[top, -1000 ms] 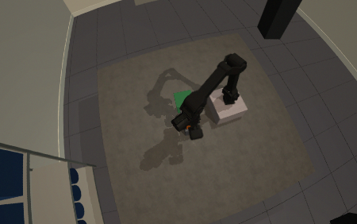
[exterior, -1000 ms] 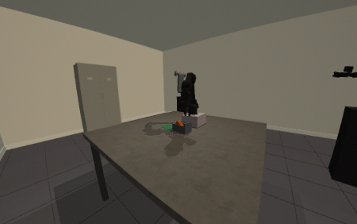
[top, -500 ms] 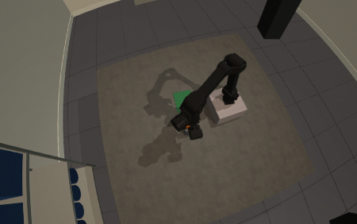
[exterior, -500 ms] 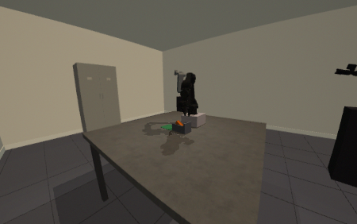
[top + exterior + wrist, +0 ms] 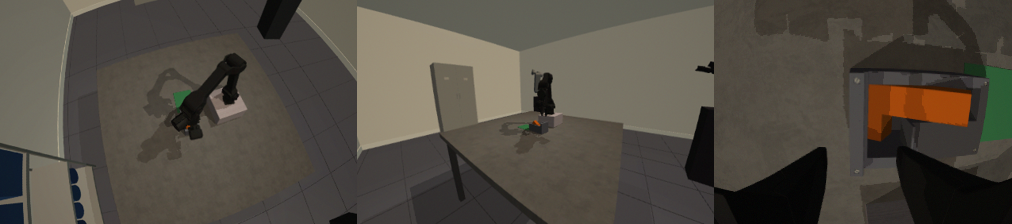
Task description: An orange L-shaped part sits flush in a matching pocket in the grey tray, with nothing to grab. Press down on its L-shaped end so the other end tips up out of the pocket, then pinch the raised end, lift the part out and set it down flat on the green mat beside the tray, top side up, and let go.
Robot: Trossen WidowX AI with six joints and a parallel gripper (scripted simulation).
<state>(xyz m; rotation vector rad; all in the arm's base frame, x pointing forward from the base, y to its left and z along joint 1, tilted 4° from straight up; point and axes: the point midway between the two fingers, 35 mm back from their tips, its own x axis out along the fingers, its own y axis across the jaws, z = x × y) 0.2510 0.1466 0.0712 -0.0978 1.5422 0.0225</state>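
The orange L-shaped part lies 5 cm to the right of my gripper tip and 10 cm below it. The rest, counted from my gripper tip: green mat 1 cm ahead, 22 cm to the right, 16 cm below.
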